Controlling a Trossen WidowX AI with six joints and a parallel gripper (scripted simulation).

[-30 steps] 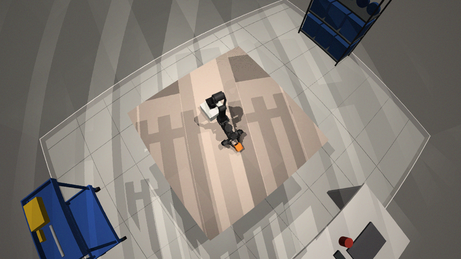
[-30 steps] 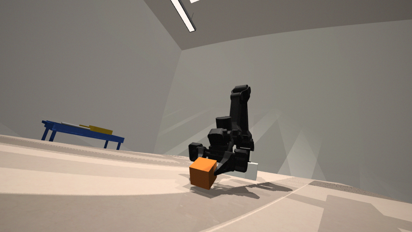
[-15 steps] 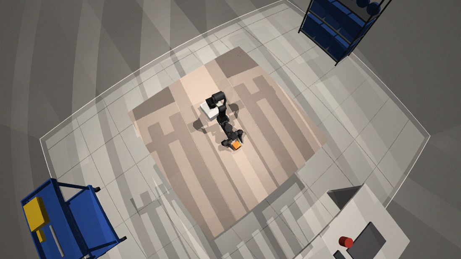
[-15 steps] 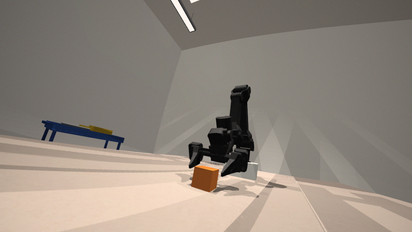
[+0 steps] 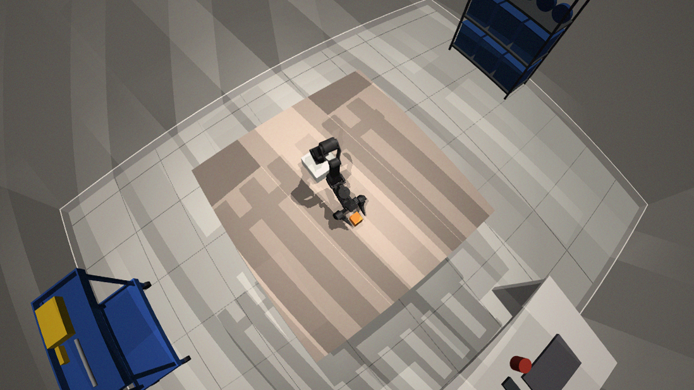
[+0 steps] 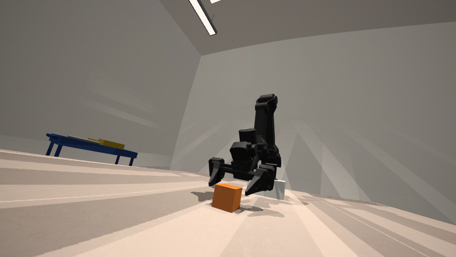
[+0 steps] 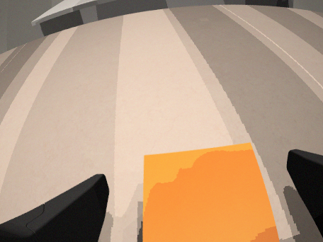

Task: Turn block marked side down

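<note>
Now: the orange block 30 mm behind my gripper tip and 20 mm below it.
</note>
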